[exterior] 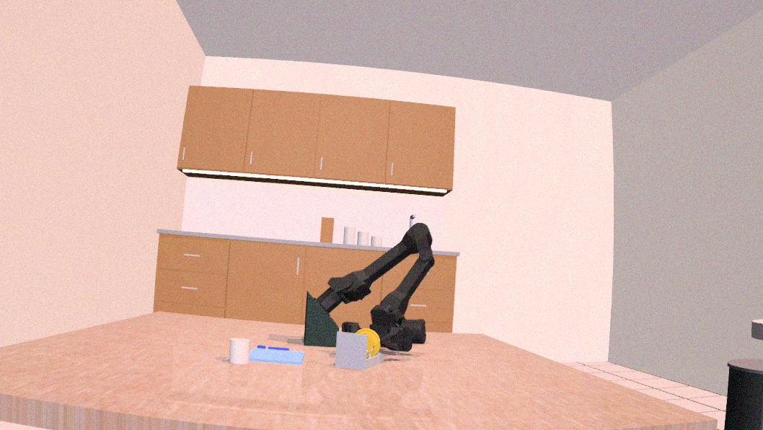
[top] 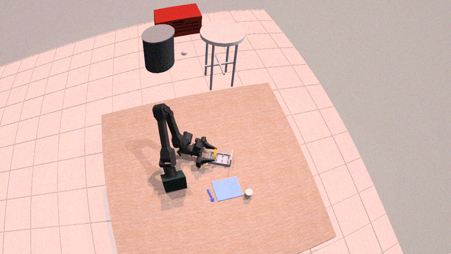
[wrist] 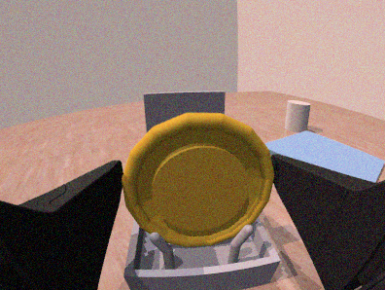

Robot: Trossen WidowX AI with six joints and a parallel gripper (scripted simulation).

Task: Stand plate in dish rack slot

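The yellow plate is 1 cm below my gripper tip and 1 cm behind it. Also, from my gripper tip: blue spoon (23 cm to the right, 11 cm behind, 5 cm below); grey dish rack (3 cm below, 2 cm ahead, 1 cm to the right); light blue mat (21 cm to the right, 5 cm below).
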